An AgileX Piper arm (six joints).
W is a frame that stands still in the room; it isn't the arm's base.
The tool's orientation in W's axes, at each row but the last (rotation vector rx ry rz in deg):
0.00, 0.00, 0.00
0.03, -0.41, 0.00
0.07, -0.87, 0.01
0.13, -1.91, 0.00
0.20, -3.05, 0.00
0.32, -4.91, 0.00
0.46, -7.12, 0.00
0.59, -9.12, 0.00
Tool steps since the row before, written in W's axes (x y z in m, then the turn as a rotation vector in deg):
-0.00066, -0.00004, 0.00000, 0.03, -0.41, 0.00
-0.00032, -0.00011, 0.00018, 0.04, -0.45, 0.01
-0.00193, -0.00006, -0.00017, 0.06, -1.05, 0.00
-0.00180, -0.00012, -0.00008, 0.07, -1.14, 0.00
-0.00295, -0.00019, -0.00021, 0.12, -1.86, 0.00
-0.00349, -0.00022, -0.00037, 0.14, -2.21, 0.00
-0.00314, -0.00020, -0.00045, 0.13, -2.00, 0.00
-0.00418, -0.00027, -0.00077, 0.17, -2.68, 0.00
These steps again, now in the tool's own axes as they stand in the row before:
-0.00066, -0.00004, 0.00000, 0.03, -0.41, 0.00
-0.00032, -0.00011, 0.00018, 0.04, -0.45, 0.01
-0.00193, -0.00006, -0.00014, 0.06, -1.05, 0.00
-0.00180, -0.00012, -0.00002, 0.07, -1.14, 0.00
-0.00296, -0.00019, -0.00005, 0.12, -1.86, 0.00
-0.00351, -0.00022, -0.00007, 0.14, -2.21, 0.00
-0.00317, -0.00020, -0.00006, 0.13, -2.00, 0.00
-0.00425, -0.00027, -0.00009, 0.17, -2.68, 0.00

